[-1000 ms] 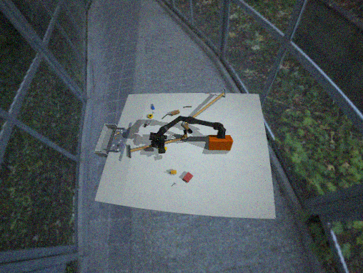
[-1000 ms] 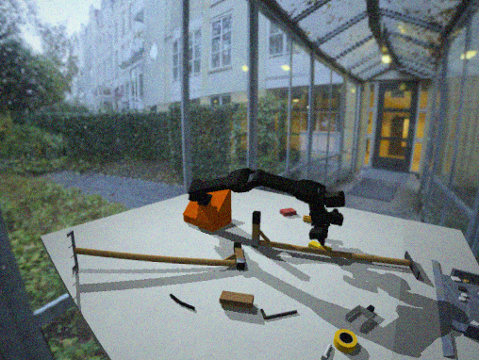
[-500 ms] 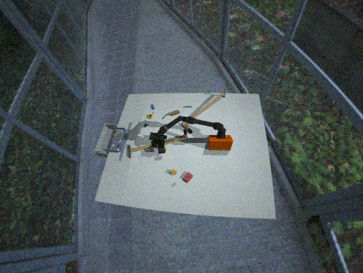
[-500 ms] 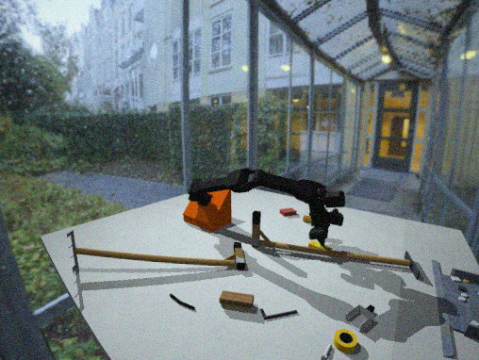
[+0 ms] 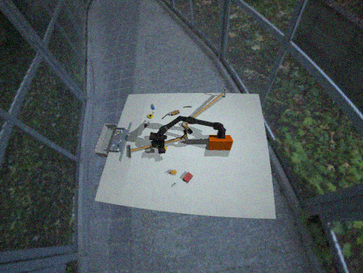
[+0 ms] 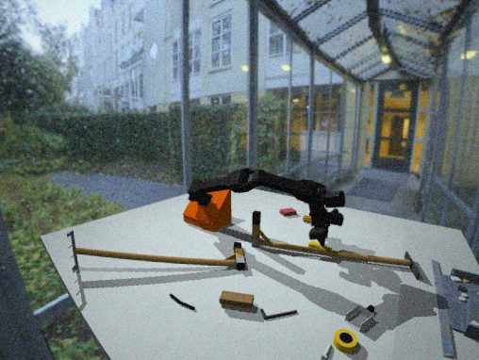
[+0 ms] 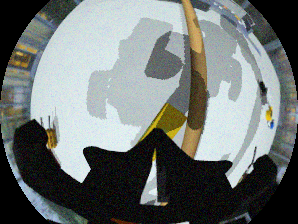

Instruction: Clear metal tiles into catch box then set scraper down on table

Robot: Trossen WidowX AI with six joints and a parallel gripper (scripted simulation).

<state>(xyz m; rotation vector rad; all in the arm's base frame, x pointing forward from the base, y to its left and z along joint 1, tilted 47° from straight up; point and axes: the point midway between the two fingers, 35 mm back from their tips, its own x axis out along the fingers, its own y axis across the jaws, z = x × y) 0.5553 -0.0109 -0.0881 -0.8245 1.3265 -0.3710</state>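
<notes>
Now: gripper tip 10 mm past the yellow block and 10 mm above it. Round my gripper tip: long scraper: 30 mm ahead, 40 mm to the right, 40 mm above; red block: 270 mm behind, 280 mm to the left, 10 mm below; metal bracket: 200 mm ahead, 280 mm to the right, 10 mm below.
</notes>
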